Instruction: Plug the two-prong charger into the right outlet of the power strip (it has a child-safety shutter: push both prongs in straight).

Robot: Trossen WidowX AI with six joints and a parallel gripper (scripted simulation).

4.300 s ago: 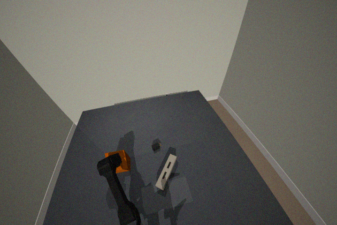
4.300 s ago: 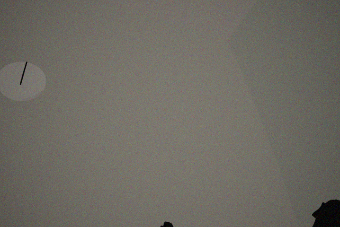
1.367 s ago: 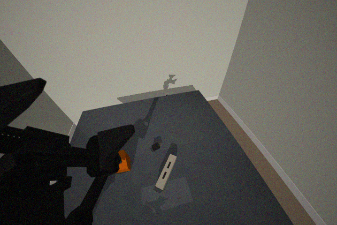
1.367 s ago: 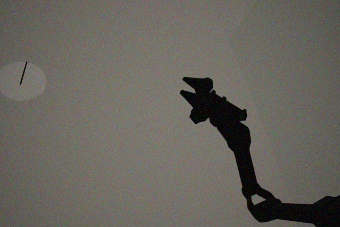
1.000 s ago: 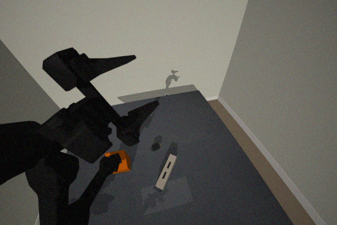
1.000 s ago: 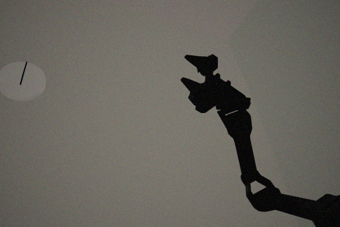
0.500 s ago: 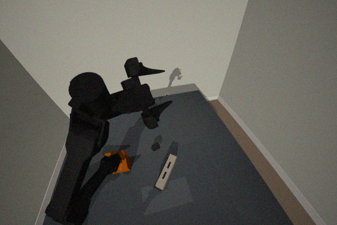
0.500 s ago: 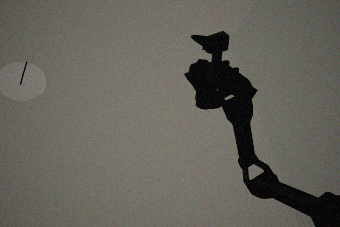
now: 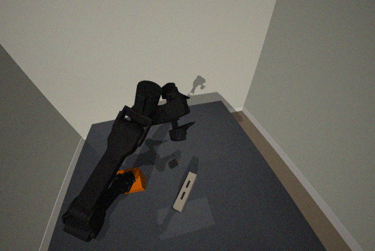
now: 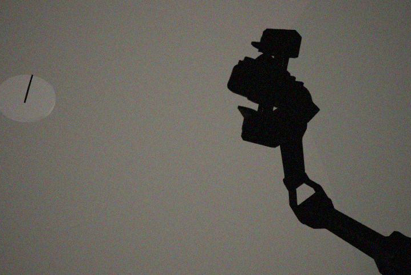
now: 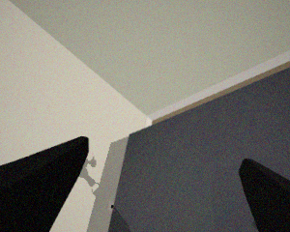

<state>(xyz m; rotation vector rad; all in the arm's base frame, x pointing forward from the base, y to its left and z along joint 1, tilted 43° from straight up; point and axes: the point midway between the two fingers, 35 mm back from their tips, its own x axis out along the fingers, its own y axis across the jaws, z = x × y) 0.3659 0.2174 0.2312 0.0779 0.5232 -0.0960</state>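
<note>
The dark two-prong charger is 420 mm below my gripper tip, 100 mm behind it and 40 mm to the left of it.
</note>
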